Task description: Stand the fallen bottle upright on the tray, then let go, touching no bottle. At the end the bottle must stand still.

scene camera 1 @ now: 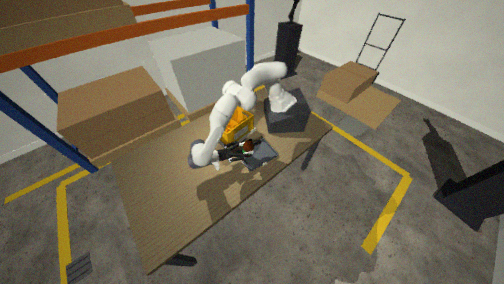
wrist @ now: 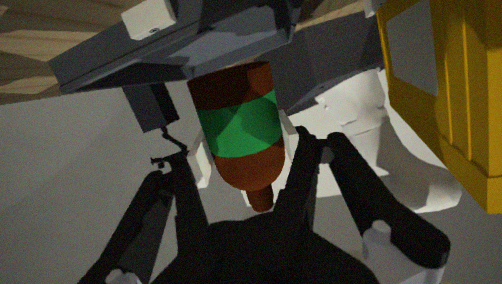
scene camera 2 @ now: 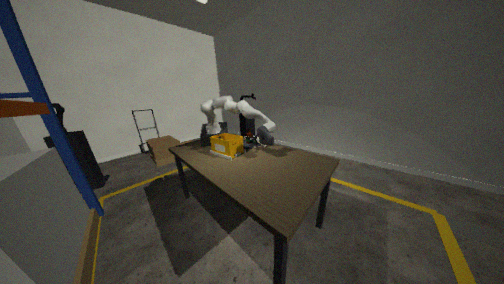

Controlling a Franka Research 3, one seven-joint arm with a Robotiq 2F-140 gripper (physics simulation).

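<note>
A brown bottle with a green band (scene camera 1: 248,145) (scene camera 2: 249,134) (wrist: 241,127) is between the fingers of my gripper (scene camera 1: 245,150) (wrist: 245,131), which is shut on it around the band and lower shoulder. The wrist view is upside down: the bottle's base points toward the table side and its neck points up, with a slight tilt. The dark grey tray (scene camera 1: 266,158) (wrist: 235,46) lies on the table, close to the bottle's base. Whether the base touches the tray or hangs a little over it, I cannot tell. The gripper reaches in from the side, nearly level.
A yellow crate (scene camera 1: 242,131) (scene camera 2: 227,145) (wrist: 467,95) stands on the table (scene camera 1: 165,200) (scene camera 2: 280,175) close beside the tray and gripper. The arm's white base stands on a dark block (scene camera 1: 286,120) beyond the tray. The table's long edge runs close past the tray.
</note>
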